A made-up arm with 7 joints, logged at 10 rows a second.
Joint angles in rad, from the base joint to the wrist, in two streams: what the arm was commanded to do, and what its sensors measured. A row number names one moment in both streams.
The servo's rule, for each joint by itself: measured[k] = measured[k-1] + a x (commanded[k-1-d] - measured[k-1]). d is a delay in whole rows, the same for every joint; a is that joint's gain. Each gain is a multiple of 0.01, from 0.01 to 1. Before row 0 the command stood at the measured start. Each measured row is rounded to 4 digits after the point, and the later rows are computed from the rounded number. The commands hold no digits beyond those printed.
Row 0, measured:
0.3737, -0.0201, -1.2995, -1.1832, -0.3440, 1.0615, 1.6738
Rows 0 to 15, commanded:
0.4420, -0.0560, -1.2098, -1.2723, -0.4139, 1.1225, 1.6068
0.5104, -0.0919, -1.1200, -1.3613, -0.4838, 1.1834, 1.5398
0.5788, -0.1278, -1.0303, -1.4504, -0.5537, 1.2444, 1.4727
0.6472, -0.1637, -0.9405, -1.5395, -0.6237, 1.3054, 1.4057
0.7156, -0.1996, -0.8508, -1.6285, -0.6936, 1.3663, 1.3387
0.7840, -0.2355, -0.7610, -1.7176, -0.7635, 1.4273, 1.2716
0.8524, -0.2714, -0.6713, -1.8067, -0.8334, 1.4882, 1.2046
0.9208, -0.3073, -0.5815, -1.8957, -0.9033, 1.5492, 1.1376
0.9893, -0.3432, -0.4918, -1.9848, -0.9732, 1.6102, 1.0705
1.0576, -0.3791, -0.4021, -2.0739, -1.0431, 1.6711, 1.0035
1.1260, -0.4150, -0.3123, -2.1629, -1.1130, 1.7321, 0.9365
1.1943, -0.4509, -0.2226, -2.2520, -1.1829, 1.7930, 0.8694
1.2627, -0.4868, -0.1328, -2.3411, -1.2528, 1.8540, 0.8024
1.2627, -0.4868, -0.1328, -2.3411, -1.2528, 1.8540, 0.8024
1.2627, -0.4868, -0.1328, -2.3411, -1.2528, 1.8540, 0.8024
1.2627, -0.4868, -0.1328, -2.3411, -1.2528, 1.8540, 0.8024
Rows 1 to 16, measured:
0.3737, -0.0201, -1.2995, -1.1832, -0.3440, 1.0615, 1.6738
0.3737, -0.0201, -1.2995, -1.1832, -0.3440, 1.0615, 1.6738
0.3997, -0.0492, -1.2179, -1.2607, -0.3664, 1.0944, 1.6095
0.4418, -0.0838, -1.1288, -1.3482, -0.4040, 1.1425, 1.5426
0.4939, -0.1194, -1.0392, -1.4371, -0.4519, 1.1975, 1.4755
0.5522, -0.1553, -0.9494, -1.5262, -0.5069, 1.2558, 1.4085
0.6143, -0.1912, -0.8597, -1.6152, -0.5666, 1.3155, 1.3415
0.6788, -0.2271, -0.7699, -1.7043, -0.6296, 1.3759, 1.2744
0.7448, -0.2630, -0.6802, -1.7934, -0.6948, 1.4365, 1.2074
0.8117, -0.2989, -0.5904, -1.8824, -0.7615, 1.4974, 1.1404
0.8792, -0.3348, -0.5007, -1.9715, -0.8292, 1.5583, 1.0733
0.9470, -0.3707, -0.4110, -2.0606, -0.8976, 1.6192, 1.0063
1.0150, -0.4066, -0.3212, -2.1496, -0.9665, 1.6802, 0.9393
1.0831, -0.4425, -0.2315, -2.2387, -1.0357, 1.7411, 0.8722
1.1513, -0.4784, -0.1417, -2.3278, -1.1052, 1.8021, 0.8052
1.1936, -0.4852, -0.1336, -2.3394, -1.1524, 1.8301, 0.8025
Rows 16 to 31, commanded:
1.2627, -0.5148, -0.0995, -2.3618, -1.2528, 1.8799, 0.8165
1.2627, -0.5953, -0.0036, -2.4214, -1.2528, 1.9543, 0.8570
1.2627, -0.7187, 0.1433, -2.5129, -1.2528, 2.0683, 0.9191
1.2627, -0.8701, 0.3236, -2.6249, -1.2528, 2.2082, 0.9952
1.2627, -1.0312, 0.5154, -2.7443, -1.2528, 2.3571, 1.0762
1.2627, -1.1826, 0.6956, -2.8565, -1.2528, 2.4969, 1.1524
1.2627, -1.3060, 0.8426, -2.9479, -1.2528, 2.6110, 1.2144
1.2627, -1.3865, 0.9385, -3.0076, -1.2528, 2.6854, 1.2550
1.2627, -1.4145, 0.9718, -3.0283, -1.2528, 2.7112, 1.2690
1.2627, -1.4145, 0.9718, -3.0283, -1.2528, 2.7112, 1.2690
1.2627, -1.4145, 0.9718, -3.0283, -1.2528, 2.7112, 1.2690
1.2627, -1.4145, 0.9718, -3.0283, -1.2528, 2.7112, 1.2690
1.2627, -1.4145, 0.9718, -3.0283, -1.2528, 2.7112, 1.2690
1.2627, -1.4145, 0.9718, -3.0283, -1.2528, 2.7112, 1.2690
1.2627, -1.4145, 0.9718, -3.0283, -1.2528, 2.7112, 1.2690
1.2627, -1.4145, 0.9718, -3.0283, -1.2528, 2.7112, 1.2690
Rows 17 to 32, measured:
1.2199, -0.4865, -0.1329, -2.3409, -1.1845, 1.8430, 0.8024
1.2362, -0.4867, -0.1328, -2.3411, -1.2064, 1.8489, 0.8024
1.2463, -0.5095, -0.1025, -2.3591, -1.2212, 1.8656, 0.8159
1.2525, -0.5790, -0.0125, -2.4133, -1.2313, 1.9135, 0.8554
1.2564, -0.6922, 0.1293, -2.5000, -1.2382, 1.9971, 0.9166
1.2588, -0.8363, 0.3061, -2.6087, -1.2429, 2.1111, 0.9921
1.2603, -0.9942, 0.4966, -2.7267, -1.2461, 2.2439, 1.0728
1.2612, -1.1468, 0.6777, -2.8396, -1.2482, 2.3805, 1.1492
1.2618, -1.2758, 0.8278, -2.9338, -1.2497, 2.5050, 1.2118
1.2621, -1.3655, 0.9285, -2.9980, -1.2507, 2.6024, 1.2533
1.2623, -1.4052, 0.9679, -3.0244, -1.2514, 2.6612, 1.2684
1.2625, -1.4127, 0.9714, -3.0278, -1.2518, 2.6882, 1.2690
1.2626, -1.4142, 0.9718, -3.0282, -1.2521, 2.7006, 1.2690
1.2626, -1.4144, 0.9718, -3.0283, -1.2523, 2.7063, 1.2690
1.2626, -1.4145, 0.9718, -3.0283, -1.2525, 2.7089, 1.2690
1.2626, -1.4145, 0.9718, -3.0283, -1.2526, 2.7101, 1.2690

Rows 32 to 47, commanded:
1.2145, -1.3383, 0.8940, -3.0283, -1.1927, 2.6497, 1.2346
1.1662, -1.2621, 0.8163, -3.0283, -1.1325, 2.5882, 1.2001
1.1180, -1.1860, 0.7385, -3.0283, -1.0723, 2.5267, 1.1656
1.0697, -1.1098, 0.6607, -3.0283, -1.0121, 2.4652, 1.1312
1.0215, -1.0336, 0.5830, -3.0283, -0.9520, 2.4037, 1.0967
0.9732, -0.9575, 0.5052, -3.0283, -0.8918, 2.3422, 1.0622
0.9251, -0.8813, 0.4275, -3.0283, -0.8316, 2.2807, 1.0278
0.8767, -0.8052, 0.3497, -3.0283, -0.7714, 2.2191, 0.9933
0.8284, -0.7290, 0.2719, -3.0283, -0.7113, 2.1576, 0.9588
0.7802, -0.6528, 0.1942, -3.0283, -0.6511, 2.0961, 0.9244
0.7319, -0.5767, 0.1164, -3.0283, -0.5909, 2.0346, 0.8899
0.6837, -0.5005, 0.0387, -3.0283, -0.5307, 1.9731, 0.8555
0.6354, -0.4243, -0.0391, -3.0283, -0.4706, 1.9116, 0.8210
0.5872, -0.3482, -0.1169, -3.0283, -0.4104, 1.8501, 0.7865
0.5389, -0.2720, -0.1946, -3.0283, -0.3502, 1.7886, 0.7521
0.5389, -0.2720, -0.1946, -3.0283, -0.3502, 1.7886, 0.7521
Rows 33 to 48, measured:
1.2626, -1.4145, 0.9718, -3.0283, -1.2527, 2.7107, 1.2690
1.2626, -1.4145, 0.9718, -3.0283, -1.2527, 2.7110, 1.2690
1.2443, -1.3528, 0.9010, -3.0283, -1.2335, 2.6779, 1.2360
1.2146, -1.2793, 0.8239, -3.0283, -1.2012, 2.6295, 1.2015
1.1779, -1.2037, 0.7462, -3.0283, -1.1600, 2.5740, 1.1670
1.1368, -1.1276, 0.6684, -3.0283, -1.1127, 2.5152, 1.1326
1.0930, -1.0515, 0.5907, -3.0283, -1.0613, 2.4550, 1.0981
1.0475, -0.9754, 0.5129, -3.0283, -1.0071, 2.3941, 1.0636
1.0010, -0.8992, 0.4352, -3.0283, -0.9509, 2.3329, 1.0292
0.9538, -0.8231, 0.3574, -3.0283, -0.8935, 2.2714, 0.9947
0.9061, -0.7469, 0.2796, -3.0283, -0.8352, 2.2099, 0.9602
0.8583, -0.6707, 0.2019, -3.0283, -0.7763, 2.1484, 0.9258
0.8103, -0.5946, 0.1241, -3.0283, -0.7170, 2.0869, 0.8913
0.7622, -0.5184, 0.0464, -3.0283, -0.6574, 2.0254, 0.8569
0.7140, -0.4422, -0.0314, -3.0283, -0.5976, 1.9639, 0.8224
0.6658, -0.3661, -0.1092, -3.0283, -0.5377, 1.9024, 0.7879

